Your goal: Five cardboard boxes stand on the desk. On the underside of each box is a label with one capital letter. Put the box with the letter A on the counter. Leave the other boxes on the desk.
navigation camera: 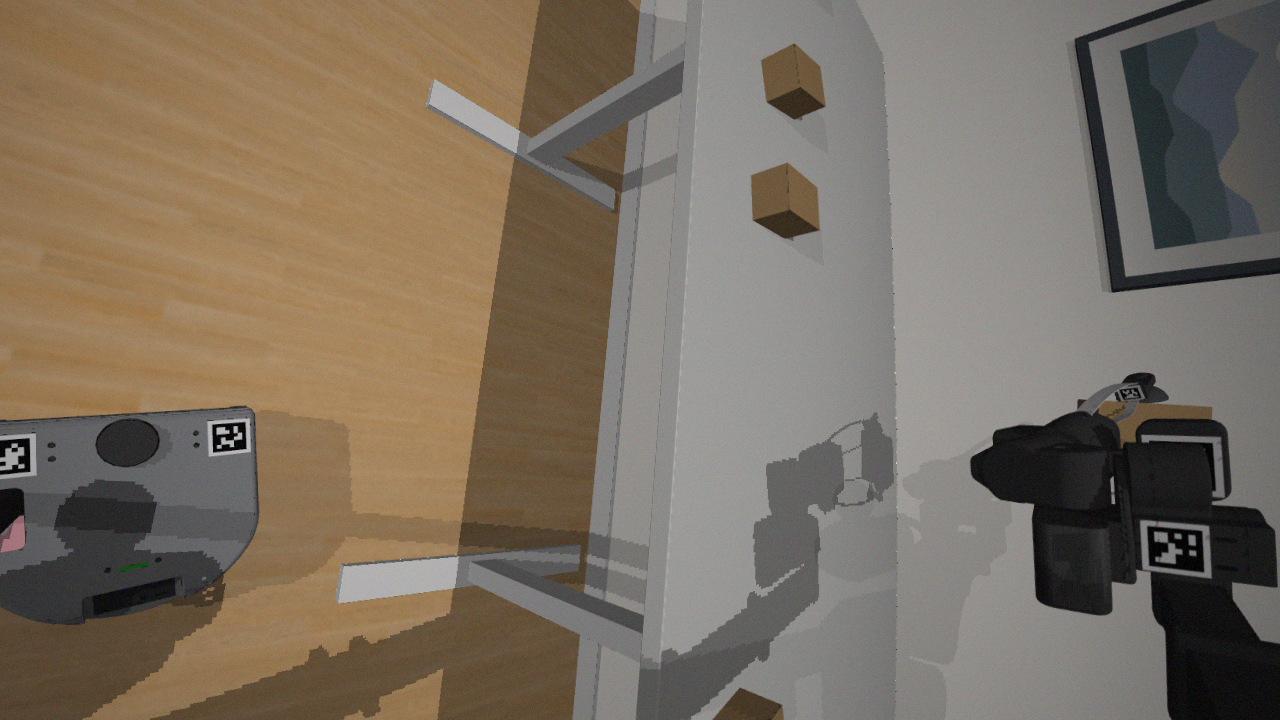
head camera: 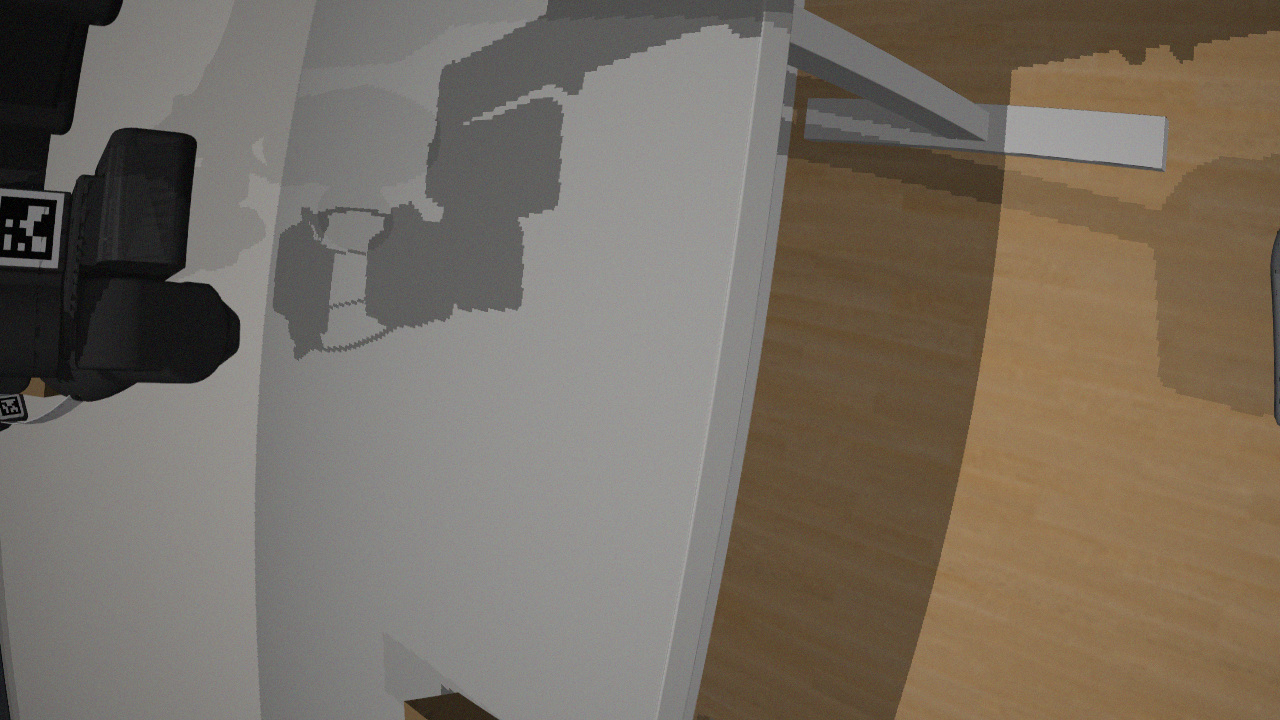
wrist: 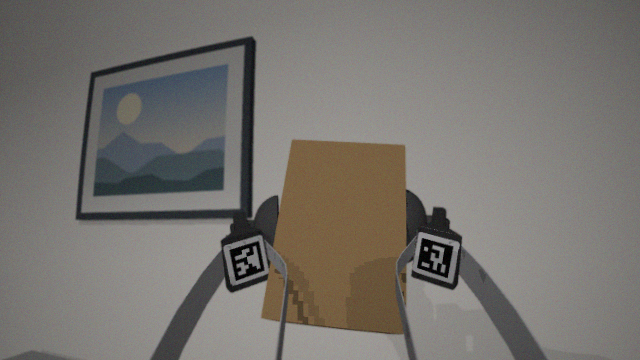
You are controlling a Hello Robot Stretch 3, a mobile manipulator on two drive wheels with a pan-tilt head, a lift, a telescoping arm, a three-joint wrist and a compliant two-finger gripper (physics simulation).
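Frame: origin at the robot's base, x right, y ahead, z up, level; centimetres.
Seen in the pictures: robot's base, link origin: point(navigation camera: 129, 440).
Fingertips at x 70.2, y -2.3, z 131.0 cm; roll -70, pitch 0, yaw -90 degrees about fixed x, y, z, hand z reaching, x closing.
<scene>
Offsets run from my fingertips to a thing's top centre. "spot": to the spot under its first point. Level surfaces: height alone.
My gripper point(wrist: 337, 217) point(navigation camera: 1143, 402) is shut on a cardboard box point(wrist: 345, 200) point(navigation camera: 1186, 411), with a fingertip on each side of it in the wrist view. The box is held up in front of the wall; its label does not show. In the head view a small corner of the held box {spot: dx -5.1, dy +2.7, dz -3.9 cm} point(head camera: 37, 387) shows behind the dark wrist. On the white desk {dz -36.0 cm} point(head camera: 537, 501) point(navigation camera: 769, 340) stand a box {dx -3.9, dy +49.0, dz -31.0 cm} point(navigation camera: 792, 80), a second box {dx -10.1, dy +29.9, dz -31.0 cm} point(navigation camera: 785, 198) point(head camera: 447, 705) and, cut off at the bottom of the navigation view, a third box {spot: dx -25.9, dy -26.2, dz -33.6 cm} point(navigation camera: 751, 705). Their undersides are hidden. The counter does not show.
A framed picture point(navigation camera: 1203, 134) point(wrist: 162, 135) hangs on the wall near the held box. My base point(navigation camera: 192, 537) stands on the wooden floor in front of the desk. Desk feet point(head camera: 1083, 137) point(navigation camera: 402, 579) reach out over the floor. The arm and gripper cast shadows on the desk.
</scene>
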